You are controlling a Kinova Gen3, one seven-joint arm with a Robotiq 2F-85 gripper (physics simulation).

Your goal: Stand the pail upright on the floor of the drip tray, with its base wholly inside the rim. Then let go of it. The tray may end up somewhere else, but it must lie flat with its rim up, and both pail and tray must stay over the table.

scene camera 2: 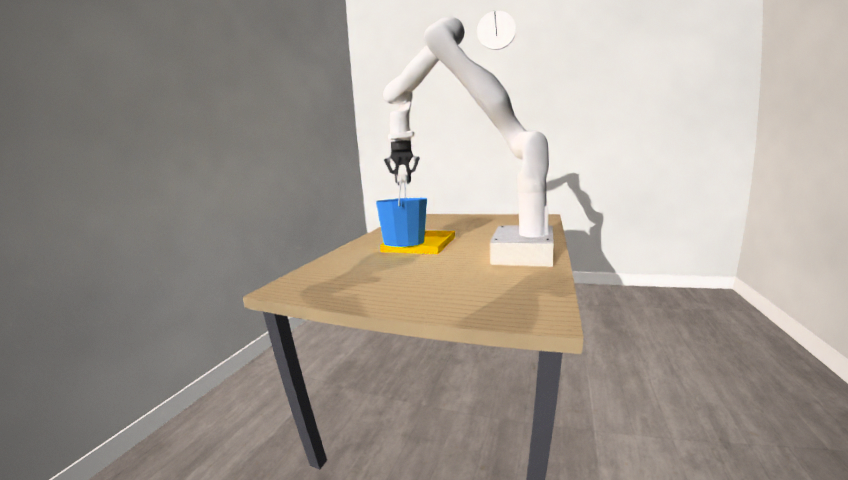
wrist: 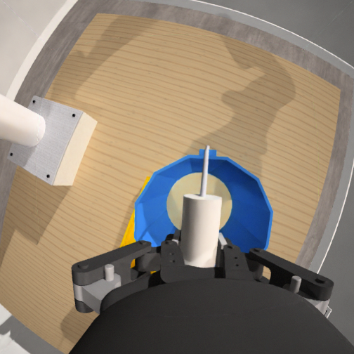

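Where they show: gripper, between the fingertips: (scene camera 2: pixel 403 184); arm's base, origin of its link: (scene camera 2: pixel 533 233).
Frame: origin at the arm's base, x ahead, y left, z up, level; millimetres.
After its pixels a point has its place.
Note:
The blue pail (scene camera 2: pixel 402 223) @[x 448, y -8, z 45 mm] (wrist: pixel 252 200) hangs upright by its raised wire handle. My gripper (scene camera 2: pixel 402 179) @[x 456, y -99, z 172 mm] (wrist: pixel 197 240) is shut on the white grip of the handle, above the pail's opening. The yellow drip tray (scene camera 2: pixel 440 239) @[x 353, y -237, z -78 mm] (wrist: pixel 130 234) lies flat on the table, rim up. In the scene view the pail's base is over the left part of the tray, low and close behind its front rim. Whether the base touches the tray floor cannot be told. In the wrist view the pail and gripper hide most of the tray.
The arm's base block (scene camera 2: pixel 521 251) @[x 47, y 87, z -36 mm] (wrist: pixel 47 142) stands on the wooden table (scene camera 2: pixel 416 297) @[x 336, y 324, z -82 mm] (wrist: pixel 165 75), to the right of the tray in the scene view. The table's left edge runs near the tray and pail in that view.

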